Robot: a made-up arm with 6 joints. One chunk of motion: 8 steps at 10 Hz.
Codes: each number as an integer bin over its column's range. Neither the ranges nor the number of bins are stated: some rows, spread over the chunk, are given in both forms.
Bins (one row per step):
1: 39 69 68 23 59 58
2: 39 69 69 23 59 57
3: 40 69 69 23 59 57
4: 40 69 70 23 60 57
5: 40 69 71 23 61 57
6: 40 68 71 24 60 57
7: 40 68 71 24 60 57
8: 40 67 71 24 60 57
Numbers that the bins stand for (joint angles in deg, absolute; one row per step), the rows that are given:
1: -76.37 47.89 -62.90 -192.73 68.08 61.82
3: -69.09 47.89 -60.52 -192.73 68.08 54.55
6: -69.09 45.49 -55.75 -185.46 70.87 54.55
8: -69.09 43.08 -55.75 -185.46 70.87 54.55
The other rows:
2: -76.37 47.89 -60.52 -192.73 68.08 54.55
4: -69.09 47.89 -58.13 -192.73 70.87 54.55
5: -69.09 47.89 -55.75 -192.73 73.67 54.55
7: -69.09 45.49 -55.75 -185.46 70.87 54.55

